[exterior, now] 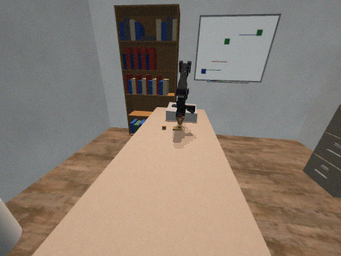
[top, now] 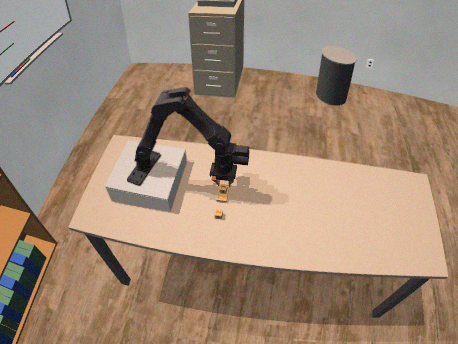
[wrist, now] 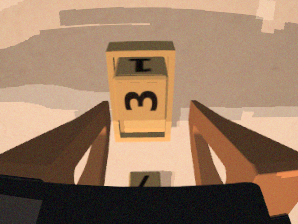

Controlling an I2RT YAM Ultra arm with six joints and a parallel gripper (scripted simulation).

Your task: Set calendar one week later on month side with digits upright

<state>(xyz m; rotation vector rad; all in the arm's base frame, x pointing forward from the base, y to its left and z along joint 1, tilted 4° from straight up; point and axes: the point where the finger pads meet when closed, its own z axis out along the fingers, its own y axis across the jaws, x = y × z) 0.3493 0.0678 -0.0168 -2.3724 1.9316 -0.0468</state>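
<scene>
The wooden digit cube is 30 mm below my hand. Round my hand: calendar tray 50 mm below, 20 mm to the right.
</scene>
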